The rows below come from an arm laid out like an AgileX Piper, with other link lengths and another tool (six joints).
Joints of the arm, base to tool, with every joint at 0 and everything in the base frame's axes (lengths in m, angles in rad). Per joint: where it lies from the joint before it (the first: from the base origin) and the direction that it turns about. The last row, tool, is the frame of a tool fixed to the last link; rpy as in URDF.
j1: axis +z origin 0 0 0.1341
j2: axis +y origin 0 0 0
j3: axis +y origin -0.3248 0 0.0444
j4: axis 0.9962 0 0.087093 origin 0.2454 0 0.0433
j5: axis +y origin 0 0 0
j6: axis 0.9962 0 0.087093 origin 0.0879 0 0.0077
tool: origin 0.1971 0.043 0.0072 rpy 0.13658 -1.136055 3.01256
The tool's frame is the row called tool.
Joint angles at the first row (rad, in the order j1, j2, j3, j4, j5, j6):
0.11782, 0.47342, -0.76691, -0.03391, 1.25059, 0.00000
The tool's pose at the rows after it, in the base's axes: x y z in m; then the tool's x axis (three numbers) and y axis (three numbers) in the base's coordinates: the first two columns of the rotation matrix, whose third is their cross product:
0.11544 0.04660 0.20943 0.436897 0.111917 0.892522 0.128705 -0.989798 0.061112
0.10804 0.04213 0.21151 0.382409 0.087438 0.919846 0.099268 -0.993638 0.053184
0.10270 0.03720 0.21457 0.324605 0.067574 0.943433 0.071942 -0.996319 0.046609
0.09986 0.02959 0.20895 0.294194 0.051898 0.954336 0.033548 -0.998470 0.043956
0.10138 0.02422 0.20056 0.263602 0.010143 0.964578 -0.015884 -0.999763 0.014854
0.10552 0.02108 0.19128 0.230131 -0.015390 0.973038 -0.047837 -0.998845 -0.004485
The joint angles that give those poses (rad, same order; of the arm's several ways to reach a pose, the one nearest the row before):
0.11778, 0.37919, -0.74153, -0.03809, 1.25649, 0.01877
0.11781, 0.29293, -0.72328, -0.05191, 1.26137, 0.04659
0.11780, 0.21505, -0.70907, -0.06809, 1.26140, 0.07079
0.11041, 0.15424, -0.67716, -0.09230, 1.25764, 0.09719
0.10155, 0.09553, -0.62609, -0.11092, 1.23385, 0.14980
0.09002, 0.04302, -0.56771, -0.12156, 1.19513, 0.18162

